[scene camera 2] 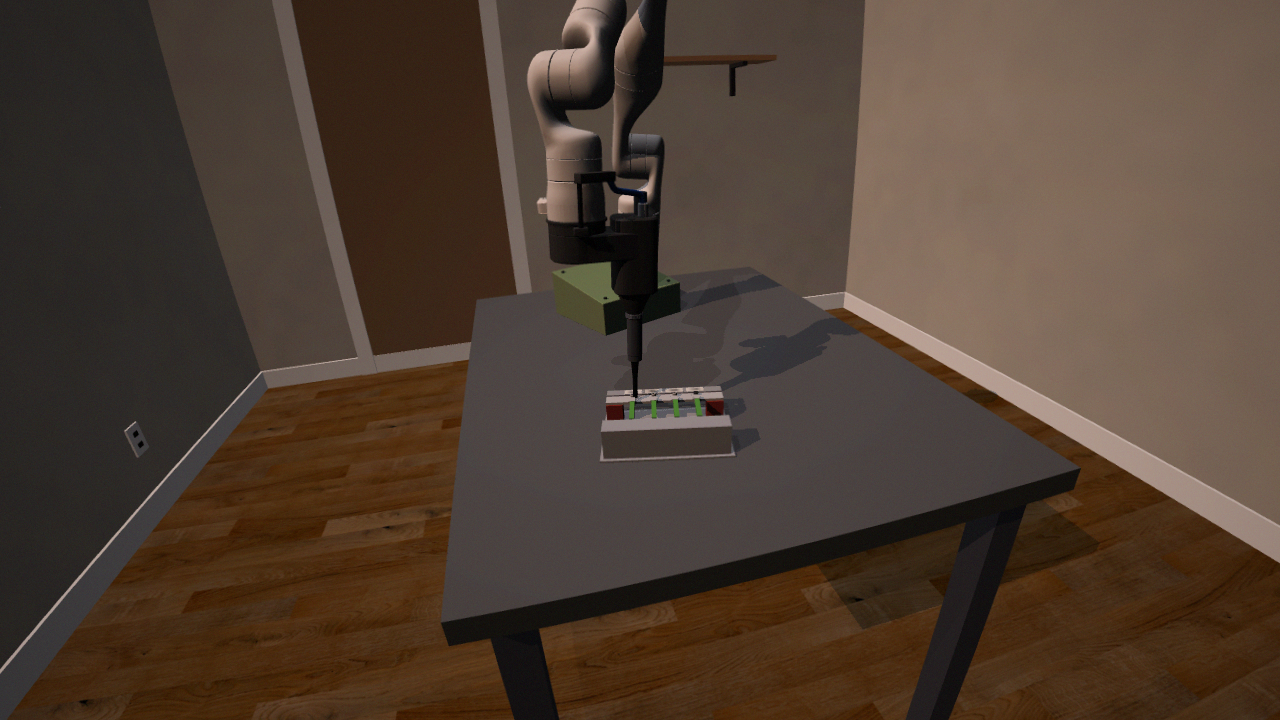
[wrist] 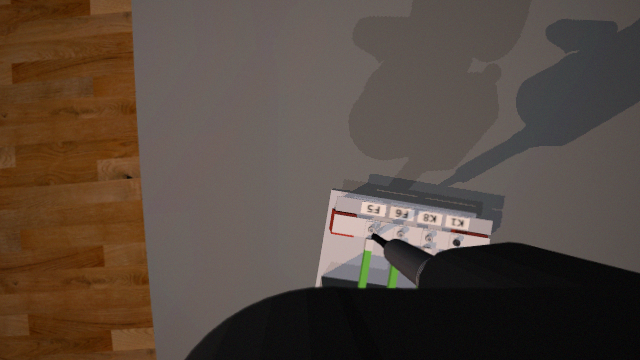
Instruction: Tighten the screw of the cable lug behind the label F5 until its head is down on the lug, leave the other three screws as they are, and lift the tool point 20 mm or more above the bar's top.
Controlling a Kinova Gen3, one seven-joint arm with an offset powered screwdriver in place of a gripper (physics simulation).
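Observation:
The screwdriver, my tool in place of a gripper, points down at the screw behind label F5. It has no fingers to show open or shut. Its dark tip meets the near edge of the F5 screw in the wrist view; whether it is seated in the head I cannot tell. The F5 label stands beside that screw, at one end of the row. The lug is partly covered, and any gap under the head is too small to tell. The other screws sit along the pale bar.
Green cables run from the lugs towards a grey block. Red pieces stand at both ends of the bar. A green box stands farther back on the grey table.

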